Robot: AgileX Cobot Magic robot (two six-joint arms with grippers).
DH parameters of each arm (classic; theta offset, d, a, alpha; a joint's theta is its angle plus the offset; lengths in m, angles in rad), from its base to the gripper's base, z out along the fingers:
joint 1: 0 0.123 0 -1.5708
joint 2: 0.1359 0 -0.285 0
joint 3: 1.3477 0 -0.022 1.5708
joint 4: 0 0.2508 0 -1.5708
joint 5: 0 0 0.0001 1.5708
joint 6: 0 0.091 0 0
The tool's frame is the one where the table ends.
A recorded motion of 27 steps. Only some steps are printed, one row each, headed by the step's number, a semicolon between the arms.
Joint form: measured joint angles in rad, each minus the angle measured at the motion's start. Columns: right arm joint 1, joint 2, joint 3, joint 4, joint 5, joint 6; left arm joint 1, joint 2, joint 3, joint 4, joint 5, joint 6.
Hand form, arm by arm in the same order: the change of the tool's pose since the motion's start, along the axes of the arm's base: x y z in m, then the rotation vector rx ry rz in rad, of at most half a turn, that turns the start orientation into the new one. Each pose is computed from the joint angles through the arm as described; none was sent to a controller.
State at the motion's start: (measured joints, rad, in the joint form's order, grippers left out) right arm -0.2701 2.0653 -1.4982 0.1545 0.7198 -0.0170; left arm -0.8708 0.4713 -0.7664 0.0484 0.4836 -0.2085
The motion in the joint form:
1: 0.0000 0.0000 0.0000 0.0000 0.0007 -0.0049; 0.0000 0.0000 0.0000 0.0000 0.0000 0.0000
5: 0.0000 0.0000 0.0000 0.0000 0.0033 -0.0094; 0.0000 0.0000 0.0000 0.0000 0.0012 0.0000
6: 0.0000 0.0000 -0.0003 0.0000 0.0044 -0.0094; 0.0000 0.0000 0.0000 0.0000 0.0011 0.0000
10: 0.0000 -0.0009 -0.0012 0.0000 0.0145 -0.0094; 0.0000 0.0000 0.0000 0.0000 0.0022 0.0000
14: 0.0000 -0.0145 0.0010 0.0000 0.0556 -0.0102; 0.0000 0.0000 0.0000 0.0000 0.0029 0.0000
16: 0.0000 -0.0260 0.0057 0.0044 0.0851 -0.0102; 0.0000 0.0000 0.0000 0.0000 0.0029 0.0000
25: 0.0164 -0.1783 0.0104 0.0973 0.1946 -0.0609; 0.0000 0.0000 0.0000 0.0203 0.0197 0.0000
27: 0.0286 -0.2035 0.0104 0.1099 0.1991 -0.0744; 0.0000 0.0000 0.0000 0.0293 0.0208 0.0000
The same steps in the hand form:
1: -0.0001 0.0000 0.0000 -0.0016 0.0007 0.0046; 0.0000 0.0000 0.0000 0.0000 0.0000 0.0000
5: -0.0003 0.0001 -0.0001 -0.0025 0.0031 0.0092; 0.0000 0.0000 -0.0001 0.0009 0.0008 0.0001
6: -0.0003 0.0001 -0.0001 -0.0022 0.0038 0.0093; 0.0000 0.0000 -0.0001 0.0008 0.0007 0.0000
10: -0.0010 0.0004 0.0002 0.0007 0.0115 0.0107; 0.0000 0.0000 -0.0002 0.0017 0.0014 0.0001
14: -0.0053 0.0021 0.0043 0.0111 0.0388 0.0171; 0.0000 0.0000 -0.0003 0.0022 0.0019 0.0001
16: -0.0090 0.0037 0.0072 0.0230 0.0587 0.0194; 0.0000 0.0000 -0.0003 0.0022 0.0019 0.0001
25: -0.0277 0.0235 0.0671 0.0835 -0.0081 0.0714; 0.0006 0.0008 -0.0017 0.0269 -0.0014 0.0086
27: -0.0297 0.0301 0.0772 0.0843 -0.0319 0.0943; 0.0009 0.0011 -0.0018 0.0331 -0.0070 0.0121

